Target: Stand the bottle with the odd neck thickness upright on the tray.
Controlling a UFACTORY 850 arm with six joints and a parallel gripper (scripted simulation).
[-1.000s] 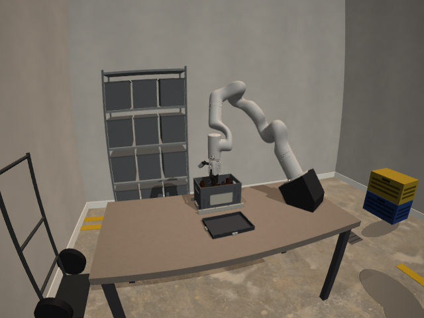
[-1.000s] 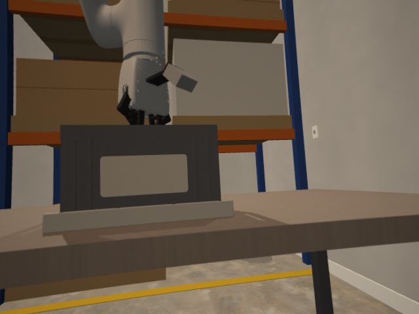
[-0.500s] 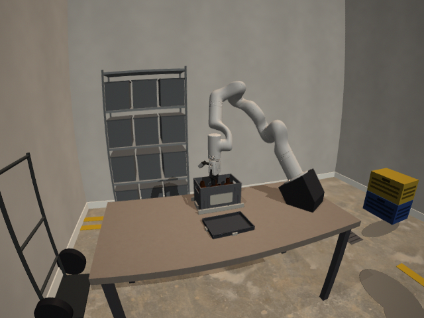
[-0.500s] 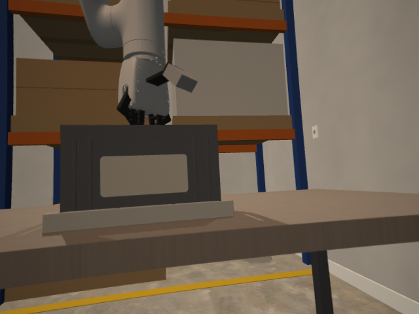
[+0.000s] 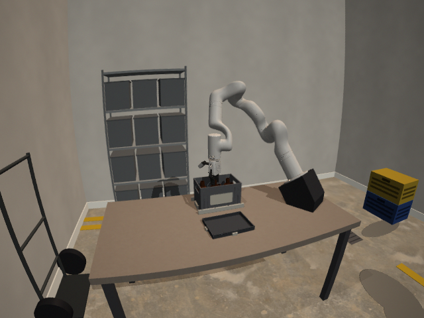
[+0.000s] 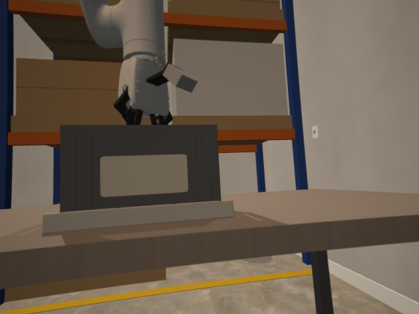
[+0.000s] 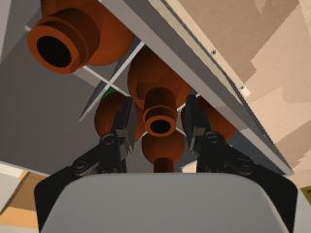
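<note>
Now: hand 7 cm above the dark grey crate, 4 cm to the right of it and 1 cm short of it. From my hand the other things lie so: black tray 31 cm to the left, 15 cm below, 10 cm ahead; bottle 9 cm behind, 7 cm below, 2 cm to the left.
</note>
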